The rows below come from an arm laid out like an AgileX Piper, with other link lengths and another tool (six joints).
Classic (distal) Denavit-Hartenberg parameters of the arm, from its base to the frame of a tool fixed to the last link. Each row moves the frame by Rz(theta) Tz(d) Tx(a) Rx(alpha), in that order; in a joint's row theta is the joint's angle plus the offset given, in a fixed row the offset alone. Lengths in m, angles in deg.
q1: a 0; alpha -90; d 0.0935; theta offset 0
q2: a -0.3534; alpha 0; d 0; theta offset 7.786
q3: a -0.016; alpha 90; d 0; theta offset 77.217
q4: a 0; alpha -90; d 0.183; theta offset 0
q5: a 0; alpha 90; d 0; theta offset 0
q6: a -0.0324; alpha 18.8; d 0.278; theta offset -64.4
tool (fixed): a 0; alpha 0; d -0.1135; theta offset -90
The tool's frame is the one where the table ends.
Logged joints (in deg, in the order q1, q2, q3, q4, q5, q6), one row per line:
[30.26 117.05 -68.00 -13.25 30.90 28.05]
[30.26 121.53 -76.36 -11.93 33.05 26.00]
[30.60 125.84 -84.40 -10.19 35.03 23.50]
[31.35 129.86 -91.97 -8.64 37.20 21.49]
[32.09 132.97 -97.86 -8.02 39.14 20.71]
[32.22 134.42 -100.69 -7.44 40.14 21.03]
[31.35 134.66 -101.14 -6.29 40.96 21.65]
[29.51 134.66 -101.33 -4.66 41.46 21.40]
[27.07 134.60 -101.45 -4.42 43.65 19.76]
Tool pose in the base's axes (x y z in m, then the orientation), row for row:
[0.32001 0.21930 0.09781 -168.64 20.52 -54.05]
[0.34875 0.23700 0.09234 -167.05 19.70 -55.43]
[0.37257 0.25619 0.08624 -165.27 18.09 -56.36]
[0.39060 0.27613 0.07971 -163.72 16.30 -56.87]
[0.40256 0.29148 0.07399 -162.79 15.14 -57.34]
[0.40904 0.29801 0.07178 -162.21 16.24 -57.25]
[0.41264 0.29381 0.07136 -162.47 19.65 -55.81]
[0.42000 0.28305 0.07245 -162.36 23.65 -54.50]
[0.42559 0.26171 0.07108 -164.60 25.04 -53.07]
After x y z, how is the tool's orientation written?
As a rotation vector, in degrees.
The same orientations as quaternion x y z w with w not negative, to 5 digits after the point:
[-0.94585 0.11509 -0.30315 0.01505]
[-0.94292 0.11120 -0.31288 0.02526]
[-0.94073 0.10297 -0.32081 0.03882]
[-0.93923 0.09351 -0.32625 0.05163]
[-0.93797 0.08723 -0.33038 0.05882]
[-0.93695 0.09381 -0.33069 0.06295]
[-0.93783 0.11343 -0.32215 0.06184]
[-0.93730 0.13653 -0.31463 0.06202]
[-0.94094 0.14314 -0.30338 0.04582]

